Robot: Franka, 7 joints.
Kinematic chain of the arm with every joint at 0, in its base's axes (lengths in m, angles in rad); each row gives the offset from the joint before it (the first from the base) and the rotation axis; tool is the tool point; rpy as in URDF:
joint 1: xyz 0 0 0.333 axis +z
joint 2: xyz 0 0 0 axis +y
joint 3: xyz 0 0 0.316 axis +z
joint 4: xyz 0.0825 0 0 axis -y
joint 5: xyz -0.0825 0 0.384 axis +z
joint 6: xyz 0 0 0 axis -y
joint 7: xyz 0.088 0 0 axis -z
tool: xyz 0 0 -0.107 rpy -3.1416 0 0
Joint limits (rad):
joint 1: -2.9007..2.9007
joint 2: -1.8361..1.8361
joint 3: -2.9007..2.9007
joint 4: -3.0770..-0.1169
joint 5: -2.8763..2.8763
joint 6: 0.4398..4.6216
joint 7: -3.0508..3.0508
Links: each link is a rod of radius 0.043 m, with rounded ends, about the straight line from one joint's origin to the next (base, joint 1, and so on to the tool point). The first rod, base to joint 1, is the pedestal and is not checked.
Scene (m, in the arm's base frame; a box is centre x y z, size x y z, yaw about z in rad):
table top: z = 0
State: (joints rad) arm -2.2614 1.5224 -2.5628 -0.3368 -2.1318 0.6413 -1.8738
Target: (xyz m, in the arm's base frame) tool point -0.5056 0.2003 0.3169
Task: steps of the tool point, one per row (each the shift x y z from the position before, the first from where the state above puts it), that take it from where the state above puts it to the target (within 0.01 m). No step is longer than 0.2 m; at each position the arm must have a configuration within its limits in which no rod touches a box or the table.
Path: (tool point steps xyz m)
1: -0.1070 0.1098 0.0551
2: -0.0892 0.1600 0.0053
3: -0.0406 0.1861 -0.0447
4: 0.0271 0.1796 -0.0804
5: 0.0938 0.1406 -0.0918

